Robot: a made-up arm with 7 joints.
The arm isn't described. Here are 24 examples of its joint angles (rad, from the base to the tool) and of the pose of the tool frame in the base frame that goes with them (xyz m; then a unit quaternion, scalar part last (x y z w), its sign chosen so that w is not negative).
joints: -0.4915 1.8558 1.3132 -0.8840 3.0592 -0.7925 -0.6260
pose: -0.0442 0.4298 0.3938 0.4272 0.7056 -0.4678 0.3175
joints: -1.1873 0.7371 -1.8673 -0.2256 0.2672 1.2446 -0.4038
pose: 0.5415 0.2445 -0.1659 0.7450 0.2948 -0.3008 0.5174
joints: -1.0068 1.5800 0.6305 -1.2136 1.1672 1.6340 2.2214
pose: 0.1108 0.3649 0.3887 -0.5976 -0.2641 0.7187 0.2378
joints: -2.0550 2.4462 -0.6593 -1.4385 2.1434 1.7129 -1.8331
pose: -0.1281 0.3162 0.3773 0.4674 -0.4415 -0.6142 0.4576
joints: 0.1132 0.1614 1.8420 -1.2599 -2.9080 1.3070 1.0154
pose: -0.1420 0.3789 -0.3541 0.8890 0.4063 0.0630 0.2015
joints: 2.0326 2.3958 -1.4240 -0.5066 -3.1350 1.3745 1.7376
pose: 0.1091 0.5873 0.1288 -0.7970 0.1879 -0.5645 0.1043
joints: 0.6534 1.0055 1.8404 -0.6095 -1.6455 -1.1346 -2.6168
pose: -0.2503 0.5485 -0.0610 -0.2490 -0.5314 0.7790 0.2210
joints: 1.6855 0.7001 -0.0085 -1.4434 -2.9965 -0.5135 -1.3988
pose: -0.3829 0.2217 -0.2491 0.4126 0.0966 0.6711 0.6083
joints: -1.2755 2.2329 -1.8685 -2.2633 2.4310 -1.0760 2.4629
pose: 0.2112 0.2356 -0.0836 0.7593 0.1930 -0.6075 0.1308
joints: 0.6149 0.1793 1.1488 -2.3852 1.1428 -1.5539 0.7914
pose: 0.0278 0.2853 -0.0701 0.0586 0.9412 0.0822 0.3224
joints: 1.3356 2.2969 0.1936 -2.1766 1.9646 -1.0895 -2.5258
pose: 0.1774 0.1906 -0.2330 0.5007 -0.3201 -0.7634 0.2531
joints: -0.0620 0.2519 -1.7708 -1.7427 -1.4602 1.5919 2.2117
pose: -0.0572 -0.2747 -0.3520 -0.2410 -0.6258 0.1355 0.7294
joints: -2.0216 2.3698 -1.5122 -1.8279 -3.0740 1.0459 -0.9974
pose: 0.1870 0.3109 0.2343 -0.3400 -0.6486 -0.3243 0.5988
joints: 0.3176 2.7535 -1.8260 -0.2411 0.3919 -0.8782 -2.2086
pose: 0.1099 0.3012 0.5270 0.2914 -0.6714 0.6290 0.2620
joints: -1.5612 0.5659 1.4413 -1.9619 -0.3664 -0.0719 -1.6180
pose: 0.1184 0.3431 0.1717 0.7864 -0.2869 0.4862 0.2505
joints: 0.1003 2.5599 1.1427 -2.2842 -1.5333 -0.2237 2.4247
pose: 0.1546 -0.1718 0.2240 0.2803 -0.5347 -0.7949 0.0607
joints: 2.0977 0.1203 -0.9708 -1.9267 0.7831 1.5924 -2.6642
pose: -0.2186 -0.2755 -0.2101 -0.7004 -0.4400 -0.4041 0.3906
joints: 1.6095 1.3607 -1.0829 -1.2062 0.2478 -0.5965 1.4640
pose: -0.4809 0.2528 -0.0498 -0.0396 0.3687 0.4192 0.8287
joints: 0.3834 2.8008 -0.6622 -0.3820 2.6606 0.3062 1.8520
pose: 0.2429 0.2921 0.4838 -0.1879 -0.8219 0.5096 0.1717
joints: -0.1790 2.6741 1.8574 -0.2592 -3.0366 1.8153 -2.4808
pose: -0.1059 0.2131 0.5691 -0.2623 0.6061 0.5198 0.5419
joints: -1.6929 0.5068 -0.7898 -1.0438 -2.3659 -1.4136 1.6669
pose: 0.4820 -0.2148 0.2075 0.4083 -0.1916 -0.8158 0.3620
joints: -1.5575 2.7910 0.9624 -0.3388 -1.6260 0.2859 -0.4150
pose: -0.5185 0.2838 0.1736 0.7084 0.1656 0.6105 0.3131
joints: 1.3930 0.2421 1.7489 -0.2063 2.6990 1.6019 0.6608
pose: -0.6089 0.0276 -0.0948 0.3286 0.6650 -0.6410 0.1971
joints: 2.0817 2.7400 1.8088 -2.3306 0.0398 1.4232 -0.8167
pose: 0.2623 -0.1184 -0.1142 0.5298 -0.1729 -0.7943 0.2420
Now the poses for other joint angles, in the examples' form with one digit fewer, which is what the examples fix.
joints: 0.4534 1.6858 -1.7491 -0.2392 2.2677 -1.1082 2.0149
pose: -0.103 0.608 0.026 0.060 -0.725 0.401 0.557
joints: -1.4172 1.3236 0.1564 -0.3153 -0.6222 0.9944 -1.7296
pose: 0.340 0.466 0.216 0.560 0.263 -0.325 0.716
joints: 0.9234 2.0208 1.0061 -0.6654 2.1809 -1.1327 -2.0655
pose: 0.247 0.497 0.235 0.958 -0.223 0.114 0.142
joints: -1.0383 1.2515 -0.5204 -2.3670 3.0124 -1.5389 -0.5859
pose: 0.267 -0.071 0.117 -0.414 -0.727 0.391 0.385
